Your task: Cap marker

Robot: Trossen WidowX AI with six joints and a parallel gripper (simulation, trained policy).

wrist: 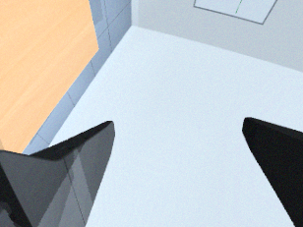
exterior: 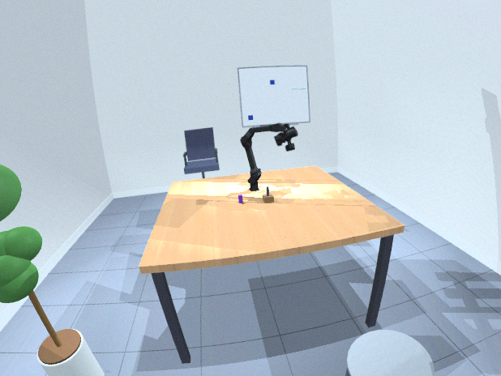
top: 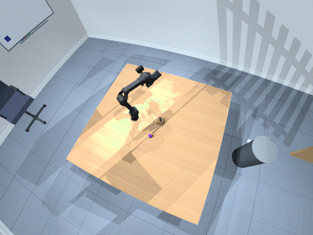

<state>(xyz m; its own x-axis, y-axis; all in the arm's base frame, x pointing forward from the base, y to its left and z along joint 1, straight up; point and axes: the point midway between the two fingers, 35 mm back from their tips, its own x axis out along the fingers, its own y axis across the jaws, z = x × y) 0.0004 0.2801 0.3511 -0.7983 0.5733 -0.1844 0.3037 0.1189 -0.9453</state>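
Now: gripper tip 25 cm short of the purple cap, 42 cm to the left of it and 32 cm above it. Round my gripper tip: holder block: 28 cm ahead, 25 cm to the right, 33 cm below.
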